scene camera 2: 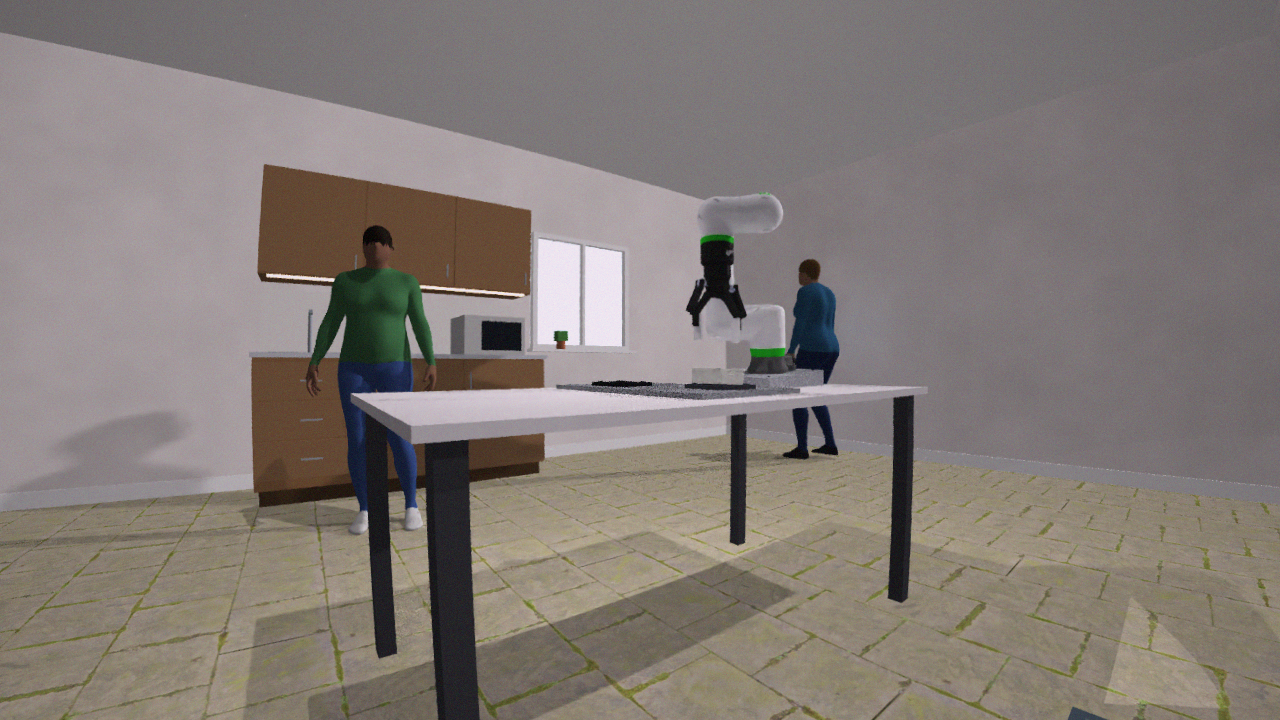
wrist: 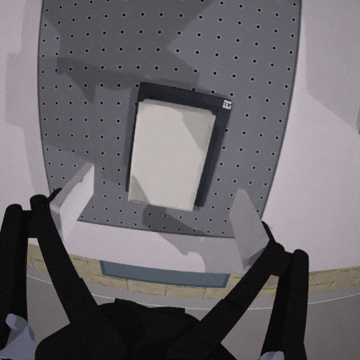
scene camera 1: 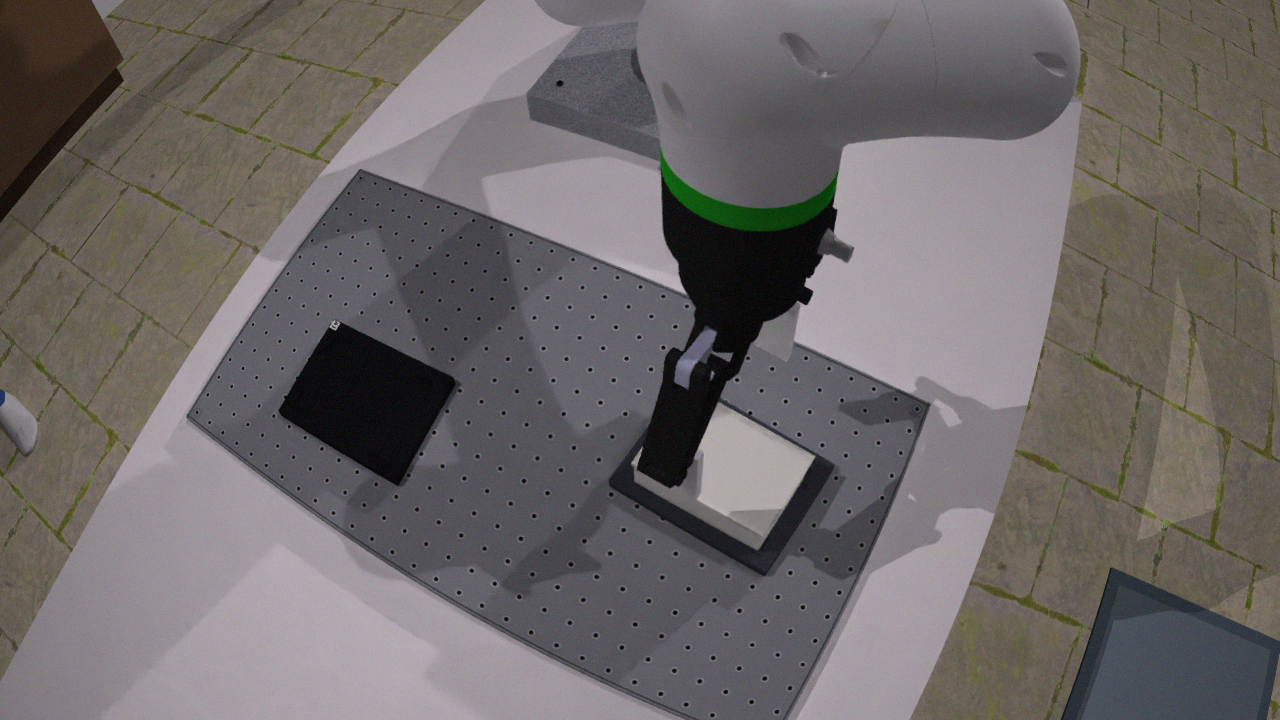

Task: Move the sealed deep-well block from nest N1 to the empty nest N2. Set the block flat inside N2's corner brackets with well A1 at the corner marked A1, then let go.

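Pixels of known places: gripper, fingertip midpoint: [scene camera 2: 717, 341] [scene camera 1: 729, 416]; arm's base, link origin: [scene camera 2: 767, 372].
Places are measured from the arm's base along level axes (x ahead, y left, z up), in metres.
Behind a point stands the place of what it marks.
The white block [scene camera 1: 751, 465] {x 0.468, y 0.214, z 0.014 m} [scene camera 2: 717, 377] {x 0.520, y 0.234, z -0.007 m} [wrist: 172, 155] rests on the dark slate nest [scene camera 1: 789, 519] {x 0.484, y 0.263, z -0.027 m} [wrist: 170, 95] on the board's right side in scene camera 1. Its top looks level. In the wrist view, more nest rim shows along its top and right sides. The nest's A1 tag [wrist: 227, 104] is at the upper right; no A1 mark on the block can be made out. A black nest [scene camera 1: 366, 402] {x 0.560, y -0.140, z -0.027 m} [scene camera 2: 622, 383] {x 0.611, y -0.068, z -0.028 m} at the left is empty. My gripper [scene camera 1: 723, 411] {x 0.471, y 0.188, z 0.092 m} [scene camera 2: 718, 327] {x 0.471, y 0.188, z 0.092 m} [wrist: 163, 190] is wide open above the block, holding nothing. Seating inside the brackets cannot be told.
Both nests stand on the grey perforated board [scene camera 1: 554, 429] {x 0.493, y 0.036, z -0.039 m} [wrist: 90, 30], on the white table [scene camera 1: 223, 617] {x 0.845, y -0.177, z -0.052 m} [scene camera 2: 537, 410] {x 1.086, y 0.350, z -0.052 m}. The arm's grey base block [scene camera 1: 581, 98] {x 0.140, y -0.133, z -0.005 m} [scene camera 2: 801, 377] {x -0.023, y 0.130, z -0.018 m} stands behind the board. Two people [scene camera 2: 375, 313] [scene camera 2: 816, 322] stand beyond the table.
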